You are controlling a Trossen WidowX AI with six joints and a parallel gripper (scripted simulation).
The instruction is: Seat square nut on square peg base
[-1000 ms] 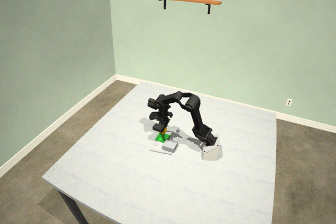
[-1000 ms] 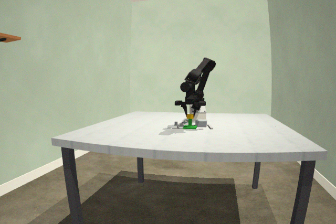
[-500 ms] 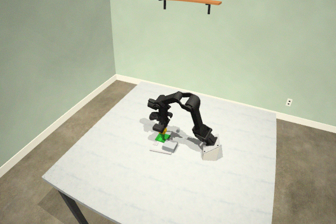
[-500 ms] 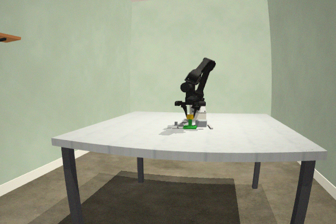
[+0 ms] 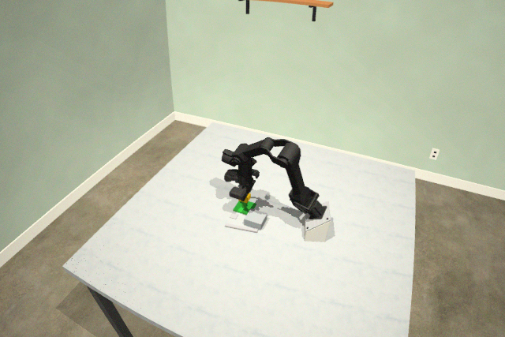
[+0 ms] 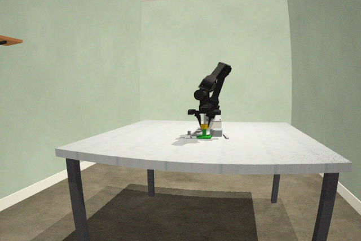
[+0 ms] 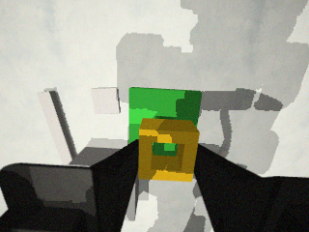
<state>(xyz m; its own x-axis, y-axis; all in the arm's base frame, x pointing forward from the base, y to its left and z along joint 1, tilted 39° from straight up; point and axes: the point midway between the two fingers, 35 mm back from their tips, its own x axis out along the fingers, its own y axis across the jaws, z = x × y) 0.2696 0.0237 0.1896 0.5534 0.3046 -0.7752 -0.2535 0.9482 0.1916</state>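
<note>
Now: the small white tile 70 mm to the left of my hand and 90 mm below it. From my hand the other things lie so: white strip 70 mm behind, 110 mm to the left, 90 mm below; small grey cube 40 mm behind, 120 mm to the right, 80 mm below; grey block 100 mm behind, 40 mm to the left, 80 mm below.
</note>
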